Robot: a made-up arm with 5 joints. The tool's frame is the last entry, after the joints. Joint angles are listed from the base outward. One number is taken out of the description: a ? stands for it. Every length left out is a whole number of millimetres.
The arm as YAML. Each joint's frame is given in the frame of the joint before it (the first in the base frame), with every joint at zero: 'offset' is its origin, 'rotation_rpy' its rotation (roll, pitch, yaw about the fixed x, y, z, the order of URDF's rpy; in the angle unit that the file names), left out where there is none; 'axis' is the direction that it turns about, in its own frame. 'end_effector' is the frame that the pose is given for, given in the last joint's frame.
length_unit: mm
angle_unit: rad
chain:
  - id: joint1
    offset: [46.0, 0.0, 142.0]
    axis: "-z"
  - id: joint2
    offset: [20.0, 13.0, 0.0]
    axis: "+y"
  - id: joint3
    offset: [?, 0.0, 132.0]
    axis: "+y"
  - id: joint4
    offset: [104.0, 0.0, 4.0]
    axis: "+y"
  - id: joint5
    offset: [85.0, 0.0, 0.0]
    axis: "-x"
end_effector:
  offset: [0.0, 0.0, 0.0]
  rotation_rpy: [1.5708, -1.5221, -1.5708]
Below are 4 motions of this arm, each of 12 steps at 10 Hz.
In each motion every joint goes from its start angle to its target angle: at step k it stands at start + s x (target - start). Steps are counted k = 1, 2, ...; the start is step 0. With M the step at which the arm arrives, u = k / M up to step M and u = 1 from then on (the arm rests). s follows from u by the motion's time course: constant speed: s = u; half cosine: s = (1 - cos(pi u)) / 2; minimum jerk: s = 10 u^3 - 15 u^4 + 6 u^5.
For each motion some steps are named. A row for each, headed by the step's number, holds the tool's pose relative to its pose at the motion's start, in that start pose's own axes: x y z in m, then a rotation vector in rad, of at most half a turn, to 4 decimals.
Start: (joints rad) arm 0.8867 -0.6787 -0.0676 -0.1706 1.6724
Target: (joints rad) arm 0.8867 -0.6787 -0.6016 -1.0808 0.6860
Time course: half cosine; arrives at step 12
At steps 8, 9, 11, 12:
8: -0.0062 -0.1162 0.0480 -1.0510 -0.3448 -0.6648
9: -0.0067 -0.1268 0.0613 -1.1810 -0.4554 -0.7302
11: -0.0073 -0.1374 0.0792 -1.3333 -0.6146 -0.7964
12: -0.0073 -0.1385 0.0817 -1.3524 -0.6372 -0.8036

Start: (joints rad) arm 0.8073 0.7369 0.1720 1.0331 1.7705
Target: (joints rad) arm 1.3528 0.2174 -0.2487 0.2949 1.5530
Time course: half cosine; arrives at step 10
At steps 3, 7, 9, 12:
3: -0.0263 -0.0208 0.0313 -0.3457 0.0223 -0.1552
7: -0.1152 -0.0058 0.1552 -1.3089 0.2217 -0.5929
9: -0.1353 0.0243 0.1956 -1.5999 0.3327 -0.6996
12: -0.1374 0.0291 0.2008 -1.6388 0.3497 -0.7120

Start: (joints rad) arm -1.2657 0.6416 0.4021 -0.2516 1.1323
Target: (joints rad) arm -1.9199 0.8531 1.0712 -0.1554 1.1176
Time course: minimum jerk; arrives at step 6
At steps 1, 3, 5, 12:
1: 0.0018 0.0083 0.0000 0.0381 0.0021 0.0163
3: 0.0046 0.1073 0.0241 0.5061 0.0797 0.2771
5: -0.0271 0.1689 0.0775 0.8942 0.2570 0.6104
12: -0.0304 0.1715 0.0821 0.9196 0.2749 0.6381

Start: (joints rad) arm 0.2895 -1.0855 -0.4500 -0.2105 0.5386
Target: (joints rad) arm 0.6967 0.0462 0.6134 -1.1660 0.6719
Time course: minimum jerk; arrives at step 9
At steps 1, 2, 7, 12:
1: -0.0044 0.0029 -0.0006 0.0074 0.0122 0.0062
2: -0.0299 0.0181 -0.0020 0.0485 0.0815 0.0411
7: -0.2738 0.0570 0.1926 0.4636 1.0483 0.4756
12: -0.2776 0.0490 0.2176 0.4892 1.1417 0.5077

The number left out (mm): 33.0
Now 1 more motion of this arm.
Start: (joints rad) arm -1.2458 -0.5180 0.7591 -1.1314 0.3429
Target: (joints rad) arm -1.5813 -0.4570 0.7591 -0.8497 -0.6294
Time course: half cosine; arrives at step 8
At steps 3, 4, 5, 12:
3: -0.0049 0.0173 0.0015 0.0843 0.0952 -0.3767
4: -0.0070 0.0286 0.0035 0.1269 0.1672 -0.6054
5: -0.0085 0.0400 0.0062 0.1610 0.2495 -0.8295
12: -0.0093 0.0586 0.0125 0.1952 0.4043 -1.1789

